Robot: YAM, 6 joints.
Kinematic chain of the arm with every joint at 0, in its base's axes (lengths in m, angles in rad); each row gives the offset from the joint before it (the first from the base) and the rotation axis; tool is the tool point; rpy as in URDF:
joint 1: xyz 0 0 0.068 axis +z
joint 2: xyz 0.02 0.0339 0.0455 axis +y
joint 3: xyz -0.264 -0.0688 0 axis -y
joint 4: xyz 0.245 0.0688 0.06 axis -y
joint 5: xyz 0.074 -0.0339 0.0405 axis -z
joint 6: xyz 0.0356 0 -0.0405 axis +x
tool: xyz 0 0 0 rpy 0 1.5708 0
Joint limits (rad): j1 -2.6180..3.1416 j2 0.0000..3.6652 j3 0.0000..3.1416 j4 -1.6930..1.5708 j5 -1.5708..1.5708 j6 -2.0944..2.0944
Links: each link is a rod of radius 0.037 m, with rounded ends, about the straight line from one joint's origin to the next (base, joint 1, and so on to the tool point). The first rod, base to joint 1, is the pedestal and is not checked.
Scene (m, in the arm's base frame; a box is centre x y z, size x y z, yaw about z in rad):
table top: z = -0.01
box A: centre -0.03 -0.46 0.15 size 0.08 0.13 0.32 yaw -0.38
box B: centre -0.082 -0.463 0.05 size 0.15 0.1 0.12 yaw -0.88
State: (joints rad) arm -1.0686 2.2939 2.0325 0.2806 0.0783 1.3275
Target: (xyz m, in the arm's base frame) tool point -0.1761 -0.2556 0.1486
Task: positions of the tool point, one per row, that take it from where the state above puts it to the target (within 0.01 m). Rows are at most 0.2 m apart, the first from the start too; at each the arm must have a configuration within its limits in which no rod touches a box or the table.
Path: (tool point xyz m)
1: 0.2335 -0.4269 0.4213
2: 0.1879 -0.3433 0.5116
3: 0.1315 -0.2447 0.5733
4: 0.0681 -0.1385 0.6030
5: 0.0022 -0.0325 0.5995
6: -0.0616 0.0660 0.5640
7: -0.1188 0.1501 0.5000
8: -0.0261 0.0220 0.5274
9: -0.0017 -0.1229 0.4901
10: -0.0412 -0.2355 0.3997
11: -0.1135 -0.2818 0.2773
12: -0.1761 -0.2556 0.1486

